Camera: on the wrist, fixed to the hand. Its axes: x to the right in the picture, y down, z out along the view.
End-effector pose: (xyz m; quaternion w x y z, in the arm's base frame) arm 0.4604 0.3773 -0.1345 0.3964 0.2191 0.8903 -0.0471
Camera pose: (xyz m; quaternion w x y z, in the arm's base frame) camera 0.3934 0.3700 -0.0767 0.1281 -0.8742 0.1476 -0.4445
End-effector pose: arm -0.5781 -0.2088 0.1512 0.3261 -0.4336 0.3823 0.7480
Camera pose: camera -0.5181 -0.2660 0.1194 0.8178 -0.2302 -0.4735 -0.2324
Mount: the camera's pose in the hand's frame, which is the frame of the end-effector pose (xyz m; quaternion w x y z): -0.0051 -0.0300 -0.0834 0.0116 0.0142 -0.1941 -0.9808
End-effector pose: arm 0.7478 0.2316 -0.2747 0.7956 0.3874 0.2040 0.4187
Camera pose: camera 0.7060 0.2541 -0.3497 0.4540 -0.1030 0.2339 -0.8536
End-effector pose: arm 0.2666 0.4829 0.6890 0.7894 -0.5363 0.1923 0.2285
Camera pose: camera 0.2745 0.3946 0.6853 0.2782 -0.1393 -0.6738 -0.6702
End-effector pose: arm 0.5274 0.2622 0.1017 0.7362 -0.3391 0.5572 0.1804
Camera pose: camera 0.4869 0.1832 0.1030 0.2984 -0.5050 -0.4665 -0.6621
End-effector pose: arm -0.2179 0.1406 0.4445 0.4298 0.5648 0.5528 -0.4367
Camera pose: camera -0.2464 0.2207 0.4701 0.3241 0.6143 -0.4707 0.5441
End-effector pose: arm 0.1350 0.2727 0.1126 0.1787 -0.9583 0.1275 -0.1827
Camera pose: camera 0.1028 0.2767 0.1952 0.1388 0.1691 0.9758 -0.0068
